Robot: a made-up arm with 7 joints. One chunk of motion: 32 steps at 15 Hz.
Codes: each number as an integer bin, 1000 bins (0 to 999) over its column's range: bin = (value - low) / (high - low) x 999, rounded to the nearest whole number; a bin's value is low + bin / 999 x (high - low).
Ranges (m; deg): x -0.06..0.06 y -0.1..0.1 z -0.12..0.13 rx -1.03..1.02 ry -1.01..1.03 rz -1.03..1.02
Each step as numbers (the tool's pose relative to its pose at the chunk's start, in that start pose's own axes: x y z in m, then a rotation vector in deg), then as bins.
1 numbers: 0.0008 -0.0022 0.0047 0.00 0.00 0.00
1 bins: 506 489 498 502 495 502
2 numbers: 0.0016 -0.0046 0.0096 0.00 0.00 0.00
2 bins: 513 477 518 502 495 502
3 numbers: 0.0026 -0.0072 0.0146 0.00 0.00 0.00
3 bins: 521 464 538 502 495 502
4 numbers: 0.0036 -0.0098 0.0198 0.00 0.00 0.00
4 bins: 529 451 559 502 495 502
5 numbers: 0.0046 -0.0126 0.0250 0.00 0.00 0.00
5 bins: 538 437 579 502 495 502
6 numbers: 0.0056 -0.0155 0.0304 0.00 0.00 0.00
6 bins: 546 422 601 502 495 502
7 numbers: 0.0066 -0.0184 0.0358 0.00 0.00 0.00
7 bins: 554 408 623 502 495 502
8 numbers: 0.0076 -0.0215 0.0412 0.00 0.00 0.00
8 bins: 563 392 644 502 495 502
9 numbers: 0.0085 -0.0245 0.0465 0.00 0.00 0.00
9 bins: 570 377 665 502 495 502
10 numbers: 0.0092 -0.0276 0.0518 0.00 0.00 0.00
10 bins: 576 362 687 502 495 502
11 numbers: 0.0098 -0.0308 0.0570 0.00 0.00 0.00
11 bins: 581 346 707 502 495 502
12 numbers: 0.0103 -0.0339 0.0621 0.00 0.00 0.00
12 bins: 585 330 728 502 495 502
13 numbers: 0.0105 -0.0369 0.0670 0.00 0.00 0.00
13 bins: 587 315 747 502 495 502
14 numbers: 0.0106 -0.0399 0.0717 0.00 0.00 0.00
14 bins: 588 300 766 502 495 502
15 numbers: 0.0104 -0.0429 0.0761 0.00 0.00 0.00
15 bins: 586 285 784 502 495 502
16 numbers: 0.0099 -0.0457 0.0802 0.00 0.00 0.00
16 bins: 582 271 800 502 495 502
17 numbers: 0.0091 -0.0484 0.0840 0.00 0.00 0.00
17 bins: 575 258 815 502 495 502
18 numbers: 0.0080 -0.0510 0.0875 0.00 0.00 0.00
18 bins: 566 245 829 502 495 502
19 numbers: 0.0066 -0.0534 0.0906 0.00 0.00 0.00
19 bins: 554 233 842 502 495 502
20 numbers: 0.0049 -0.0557 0.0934 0.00 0.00 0.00
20 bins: 540 221 853 502 495 502
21 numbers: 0.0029 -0.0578 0.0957 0.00 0.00 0.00
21 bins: 524 211 862 502 495 502
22 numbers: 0.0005 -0.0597 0.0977 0.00 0.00 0.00
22 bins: 504 201 870 502 495 502
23 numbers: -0.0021 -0.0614 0.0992 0.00 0.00 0.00
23 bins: 482 193 876 502 495 502
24 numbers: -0.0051 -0.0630 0.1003 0.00 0.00 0.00
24 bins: 457 185 880 502 495 502
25 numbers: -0.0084 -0.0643 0.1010 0.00 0.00 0.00
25 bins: 430 178 883 502 495 502
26 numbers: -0.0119 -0.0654 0.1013 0.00 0.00 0.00
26 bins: 400 173 884 502 495 502
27 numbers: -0.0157 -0.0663 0.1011 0.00 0.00 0.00
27 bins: 369 168 884 502 495 502
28 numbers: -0.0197 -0.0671 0.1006 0.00 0.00 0.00
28 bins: 335 164 882 502 495 502
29 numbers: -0.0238 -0.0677 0.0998 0.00 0.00 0.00
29 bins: 301 161 878 502 495 502
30 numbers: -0.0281 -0.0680 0.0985 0.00 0.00 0.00
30 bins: 266 160 873 502 495 502
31 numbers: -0.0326 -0.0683 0.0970 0.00 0.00 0.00
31 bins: 228 158 867 502 495 502
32 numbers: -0.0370 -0.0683 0.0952 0.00 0.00 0.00
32 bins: 191 158 860 502 495 502
